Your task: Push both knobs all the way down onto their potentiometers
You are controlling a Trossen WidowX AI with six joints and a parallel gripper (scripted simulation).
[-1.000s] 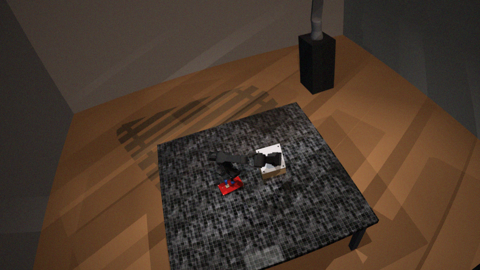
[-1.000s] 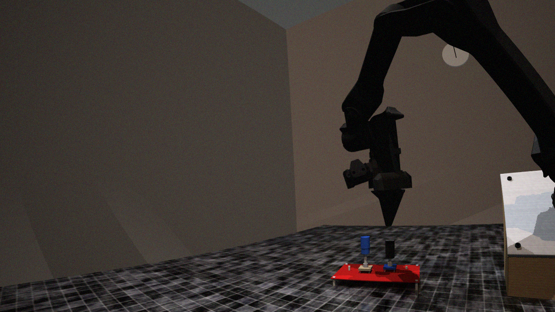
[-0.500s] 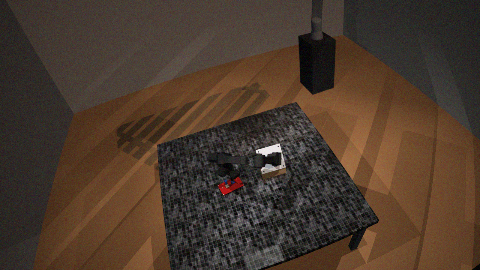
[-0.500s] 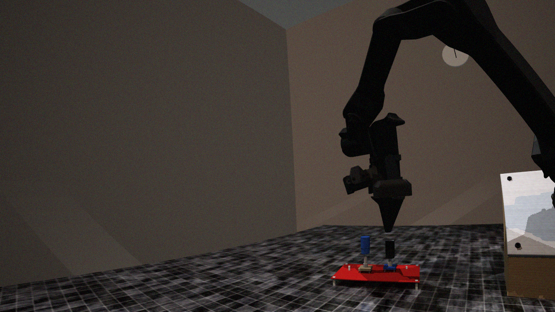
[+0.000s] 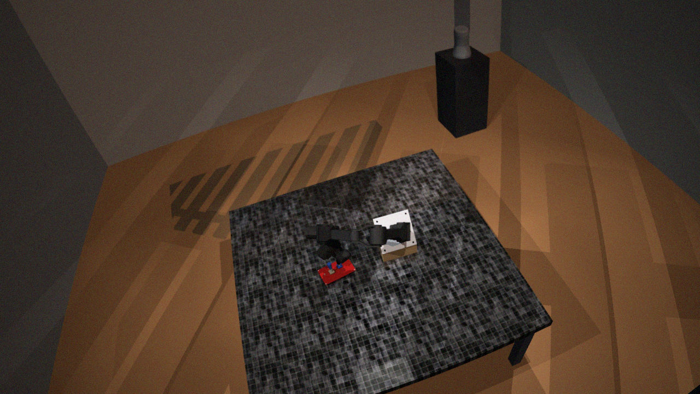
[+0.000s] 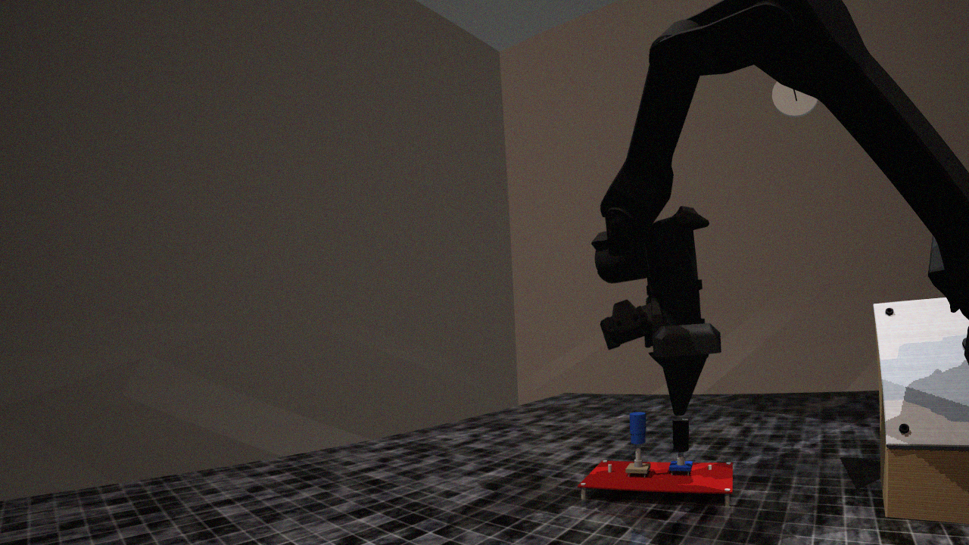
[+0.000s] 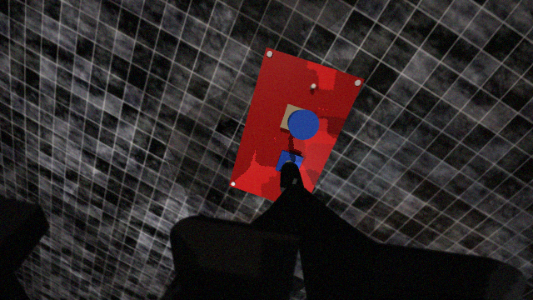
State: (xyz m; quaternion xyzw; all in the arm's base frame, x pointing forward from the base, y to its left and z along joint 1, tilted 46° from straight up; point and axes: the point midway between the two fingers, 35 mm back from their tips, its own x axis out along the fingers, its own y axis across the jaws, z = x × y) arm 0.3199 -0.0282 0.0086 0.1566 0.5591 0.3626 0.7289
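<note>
Right now my gripper tip is 40 mm short of the blue knob, 20 mm to the right of it and 10 mm above it.
</note>
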